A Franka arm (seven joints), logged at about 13 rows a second.
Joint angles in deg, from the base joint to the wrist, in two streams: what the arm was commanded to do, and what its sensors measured. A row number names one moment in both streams.
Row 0, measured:
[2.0, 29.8, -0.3, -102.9, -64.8, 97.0, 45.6]
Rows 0 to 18, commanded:
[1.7, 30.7, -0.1, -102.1, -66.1, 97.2, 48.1]
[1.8, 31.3, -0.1, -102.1, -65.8, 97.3, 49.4]
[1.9, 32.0, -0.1, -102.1, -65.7, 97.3, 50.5]
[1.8, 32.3, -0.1, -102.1, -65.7, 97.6, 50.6]
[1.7, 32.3, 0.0, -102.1, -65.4, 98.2, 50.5]
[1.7, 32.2, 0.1, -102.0, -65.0, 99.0, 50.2]
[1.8, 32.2, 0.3, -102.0, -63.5, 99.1, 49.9]
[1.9, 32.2, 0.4, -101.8, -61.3, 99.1, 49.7]
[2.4, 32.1, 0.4, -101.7, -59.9, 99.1, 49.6]
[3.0, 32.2, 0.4, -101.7, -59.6, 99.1, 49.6]
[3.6, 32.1, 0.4, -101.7, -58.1, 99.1, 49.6]
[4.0, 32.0, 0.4, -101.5, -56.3, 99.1, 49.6]
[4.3, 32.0, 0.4, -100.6, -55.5, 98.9, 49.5]
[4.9, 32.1, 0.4, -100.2, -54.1, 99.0, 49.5]
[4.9, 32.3, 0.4, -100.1, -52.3, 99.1, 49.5]
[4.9, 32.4, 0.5, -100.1, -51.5, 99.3, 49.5]
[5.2, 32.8, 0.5, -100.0, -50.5, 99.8, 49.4]
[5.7, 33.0, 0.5, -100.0, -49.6, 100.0, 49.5]
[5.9, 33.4, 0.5, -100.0, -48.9, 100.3, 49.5]
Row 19, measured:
[5.8, 31.4, 0.8, -100.9, -50.7, 100.1, 48.9]
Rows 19 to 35, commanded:
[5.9, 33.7, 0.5, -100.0, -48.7, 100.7, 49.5]
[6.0, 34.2, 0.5, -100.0, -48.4, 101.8, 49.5]
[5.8, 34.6, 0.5, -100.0, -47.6, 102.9, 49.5]
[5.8, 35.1, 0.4, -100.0, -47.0, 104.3, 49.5]
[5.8, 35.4, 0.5, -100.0, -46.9, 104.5, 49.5]
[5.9, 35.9, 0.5, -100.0, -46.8, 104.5, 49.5]
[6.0, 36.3, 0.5, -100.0, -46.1, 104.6, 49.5]
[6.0, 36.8, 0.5, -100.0, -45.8, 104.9, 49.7]
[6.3, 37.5, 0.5, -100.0, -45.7, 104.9, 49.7]
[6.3, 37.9, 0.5, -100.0, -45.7, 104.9, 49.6]
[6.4, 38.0, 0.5, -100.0, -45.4, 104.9, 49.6]
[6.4, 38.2, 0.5, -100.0, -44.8, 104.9, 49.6]
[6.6, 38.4, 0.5, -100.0, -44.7, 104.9, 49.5]
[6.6, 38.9, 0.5, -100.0, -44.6, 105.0, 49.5]
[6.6, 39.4, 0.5, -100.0, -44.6, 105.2, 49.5]
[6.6, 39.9, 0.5, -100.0, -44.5, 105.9, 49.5]
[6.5, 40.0, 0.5, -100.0, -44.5, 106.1, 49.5]
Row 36, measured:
[6.7, 39.4, 1.3, -100.0, -45.2, 107.1, 49.2]
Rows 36 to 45, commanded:
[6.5, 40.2, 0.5, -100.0, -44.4, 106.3, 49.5]
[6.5, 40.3, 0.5, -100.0, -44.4, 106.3, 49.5]
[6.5, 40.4, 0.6, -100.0, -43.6, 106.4, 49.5]
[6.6, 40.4, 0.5, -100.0, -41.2, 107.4, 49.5]
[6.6, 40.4, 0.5, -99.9, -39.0, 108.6, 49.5]
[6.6, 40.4, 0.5, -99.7, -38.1, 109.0, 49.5]
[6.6, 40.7, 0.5, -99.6, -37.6, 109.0, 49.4]
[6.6, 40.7, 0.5, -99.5, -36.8, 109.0, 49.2]
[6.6, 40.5, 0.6, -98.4, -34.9, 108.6, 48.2]
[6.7, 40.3, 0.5, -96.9, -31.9, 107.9, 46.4]
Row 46, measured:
[6.7, 40.7, 0.6, -99.4, -35.9, 108.8, 48.9]
